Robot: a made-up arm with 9 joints. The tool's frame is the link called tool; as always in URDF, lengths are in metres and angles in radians.
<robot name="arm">
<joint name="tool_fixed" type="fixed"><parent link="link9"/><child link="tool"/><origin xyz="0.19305 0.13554 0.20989" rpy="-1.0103 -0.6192 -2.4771"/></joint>
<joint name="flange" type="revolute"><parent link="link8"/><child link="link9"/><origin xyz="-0.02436 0.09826 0.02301" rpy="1.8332 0.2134 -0.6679"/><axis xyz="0 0 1"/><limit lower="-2.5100" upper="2.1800" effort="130" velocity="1.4"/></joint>
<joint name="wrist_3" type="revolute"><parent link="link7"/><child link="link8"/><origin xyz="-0.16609 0.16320 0.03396" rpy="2.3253 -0.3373 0.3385"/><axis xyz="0 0 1"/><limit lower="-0.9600" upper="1.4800" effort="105" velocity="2"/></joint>
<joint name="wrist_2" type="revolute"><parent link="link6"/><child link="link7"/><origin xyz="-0.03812 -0.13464 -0.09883" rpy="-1.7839 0.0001 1.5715"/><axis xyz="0 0 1"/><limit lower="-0.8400" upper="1.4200" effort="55" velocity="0.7"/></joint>
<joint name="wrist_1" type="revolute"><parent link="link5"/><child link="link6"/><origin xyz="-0.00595 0.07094 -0.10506" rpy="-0.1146 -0.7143 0.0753"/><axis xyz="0 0 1"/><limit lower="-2.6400" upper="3.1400" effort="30" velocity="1.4"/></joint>
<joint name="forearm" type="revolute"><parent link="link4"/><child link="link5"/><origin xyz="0.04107 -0.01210 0.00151" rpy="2.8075 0.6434 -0.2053"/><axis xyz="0 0 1"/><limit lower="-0.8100" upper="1.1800" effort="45" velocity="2.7"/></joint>
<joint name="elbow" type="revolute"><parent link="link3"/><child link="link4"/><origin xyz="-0.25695 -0.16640 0.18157" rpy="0.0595 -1.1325 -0.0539"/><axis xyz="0 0 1"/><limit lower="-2.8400" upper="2.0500" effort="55" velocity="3"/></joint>
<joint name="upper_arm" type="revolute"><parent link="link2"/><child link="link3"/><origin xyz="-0.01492 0.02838 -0.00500" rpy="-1.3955 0.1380 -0.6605"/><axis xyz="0 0 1"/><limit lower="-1.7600" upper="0.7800" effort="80" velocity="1.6"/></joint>
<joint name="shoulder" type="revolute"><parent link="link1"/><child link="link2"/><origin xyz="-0.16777 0.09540 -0.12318" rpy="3.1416 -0.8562 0.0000"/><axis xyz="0 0 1"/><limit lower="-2.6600" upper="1.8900" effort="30" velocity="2.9"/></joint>
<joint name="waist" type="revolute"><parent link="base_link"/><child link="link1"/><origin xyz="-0.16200 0.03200 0.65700" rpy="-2.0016 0.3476 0.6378"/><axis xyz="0 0 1"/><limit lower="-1.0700" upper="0.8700" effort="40" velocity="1.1"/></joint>
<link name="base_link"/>
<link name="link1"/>
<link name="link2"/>
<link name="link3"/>
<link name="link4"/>
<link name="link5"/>
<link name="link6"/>
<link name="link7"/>
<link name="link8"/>
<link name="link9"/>
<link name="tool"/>
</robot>
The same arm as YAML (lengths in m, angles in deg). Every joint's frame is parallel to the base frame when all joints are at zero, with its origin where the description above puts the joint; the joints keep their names.
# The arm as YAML. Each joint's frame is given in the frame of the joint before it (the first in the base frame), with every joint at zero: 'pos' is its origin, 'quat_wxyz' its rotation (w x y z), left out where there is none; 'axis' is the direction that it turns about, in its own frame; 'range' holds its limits. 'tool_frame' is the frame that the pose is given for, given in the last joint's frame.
length_unit: m
angle_unit: deg
joints:
  - joint: waist
    pos: [-0.162, 0.032, 0.657]
    axis: [-0.655311, 0.645311, -0.392607]
    range: [-61.31, 49.85]
  - joint: shoulder
    pos: [-0.046, -0.223, 0.024]
    axis: "+x"
    range: [-152.41, 108.29]
  - joint: upper_arm
    pos: [-0.005, 0.002, 0.032]
    axis: [0.172802, 0.928808, 0.327803]
    range: [-100.84, 44.69]
  - joint: elbow
    pos: [0.229, 0.059, 0.266]
    axis: [0.20821, 0.073104, 0.975348]
    range: [-162.72, 117.46]
  - joint: forearm
    pos: [0.017, 0.039, -0.005]
    axis: [-0.032801, -0.697719, -0.71562]
    range: [-46.41, 67.61]
  - joint: wrist_1
    pos: [0.073, 0.061, 0.084]
    axis: [-0.044098, -0.996163, -0.075597]
    range: [-151.26, 179.91]
  - joint: wrist_2
    pos: [-0.134, 0.103, 0.028]
    axis: [-0.119498, 0.142997, 0.982483]
    range: [-48.13, 81.36]
  - joint: wrist_3
    pos: [-0.157, 0.175, -0.01]
    axis: [0.485209, -0.721613, -0.493809]
    range: [-55.0, 84.8]
  - joint: flange
    pos: [-0.023, -0.085, 0.055]
    axis: [-0.580389, 0.432992, -0.689686]
    range: [-143.81, 124.9]
tool_frame:
  pos: [0.07, 0.174, -0.254]
  quat_wxyz: [0.000025, 0.000084, 0.707097, 0.707116]

